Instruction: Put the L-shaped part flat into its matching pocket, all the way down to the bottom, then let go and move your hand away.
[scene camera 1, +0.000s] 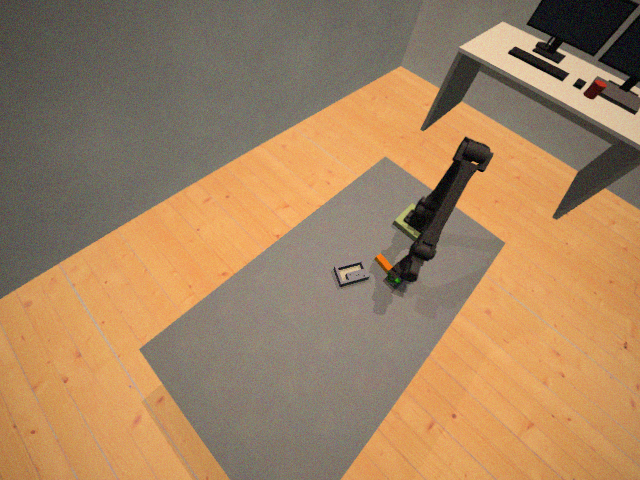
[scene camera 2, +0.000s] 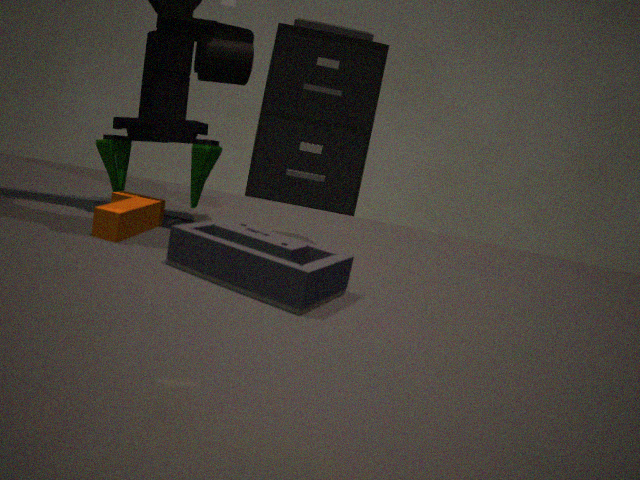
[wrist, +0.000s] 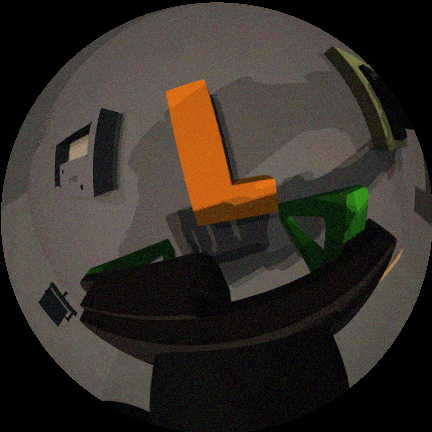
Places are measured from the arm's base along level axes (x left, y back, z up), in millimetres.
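Pixels of known places: gripper, fingertip midpoint: (scene camera 1: 395, 275) (scene camera 2: 155, 204) (wrist: 223, 228); arm's base at its link origin: (scene camera 1: 416, 222).
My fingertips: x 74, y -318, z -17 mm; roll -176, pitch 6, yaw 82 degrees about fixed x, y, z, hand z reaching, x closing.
Note:
For each thing: its middle in the pictures, then the offset to it from my fingertips. Level surfaces: height alone.
- orange L-shaped part at the middle of its body: (wrist: 222, 143) (scene camera 2: 119, 214) (scene camera 1: 387, 263) dx -60, dy +28, dz -5 mm
- grey pocket tray at the middle of its body: (scene camera 2: 259, 260) (wrist: 75, 158) (scene camera 1: 351, 272) dx -160, dy -129, dz -2 mm
- grey mat at its surface level: dz -20 mm
The orange L-shaped part (scene camera 1: 383, 262) (scene camera 2: 126, 222) (wrist: 200, 155) lies flat on the mat, outside the pocket. In the wrist view its long leg points up the picture and its short leg reaches right, near one fingertip. The grey pocket tray (scene camera 1: 353, 283) (scene camera 2: 232, 268) (wrist: 106, 152) stands apart from the part, to its left in the wrist view; its light floor shows in part beside a raised block. My gripper (scene camera 1: 393, 277) (scene camera 2: 156, 198) (wrist: 223, 228) has green fingers. It is open and empty, pointing down just above the mat by the part's short leg. The scene camera 1 view hides part of the L behind the hand.
The arm's yellow-green base (scene camera 1: 405, 227) (wrist: 367, 95) stands on the grey mat (scene camera 1: 289, 351), behind the part. A dark drawer cabinet (scene camera 2: 315, 124) stands in the background. A white desk (scene camera 1: 504, 41) with monitors and a red cup (scene camera 1: 595, 88) stands at the back right.

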